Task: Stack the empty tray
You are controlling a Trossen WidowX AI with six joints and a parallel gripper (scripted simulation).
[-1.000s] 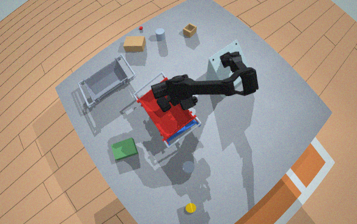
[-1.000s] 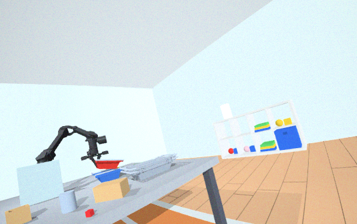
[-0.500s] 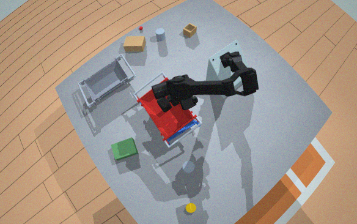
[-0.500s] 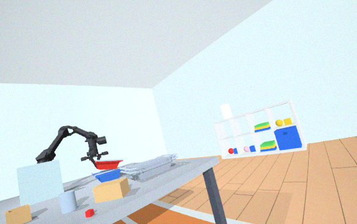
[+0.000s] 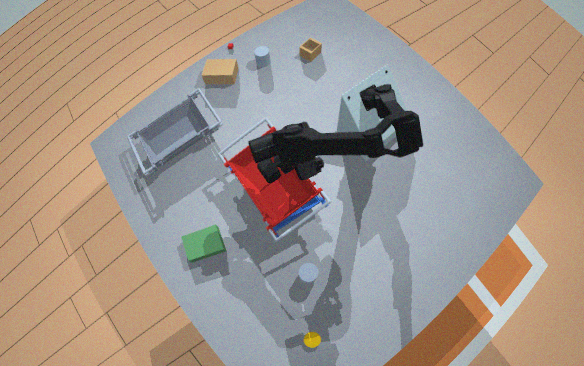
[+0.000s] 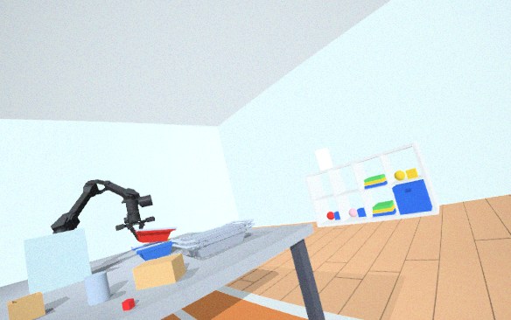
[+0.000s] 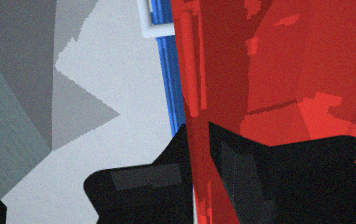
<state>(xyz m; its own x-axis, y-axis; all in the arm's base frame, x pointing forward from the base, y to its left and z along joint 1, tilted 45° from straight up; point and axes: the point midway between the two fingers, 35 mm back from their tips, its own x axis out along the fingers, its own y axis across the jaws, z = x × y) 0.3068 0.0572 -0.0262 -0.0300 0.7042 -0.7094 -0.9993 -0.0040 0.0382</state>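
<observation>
Now: the red tray 7 cm ahead of my gripper tip and 2 cm above it. Round my gripper tip: yellow disc (44 cm to the left, 25 cm ahead, 9 cm below); then green block (35 cm ahead, 8 cm below, 1 cm to the left); then small open box (39 cm to the right, 36 cm behind, 8 cm below).
</observation>
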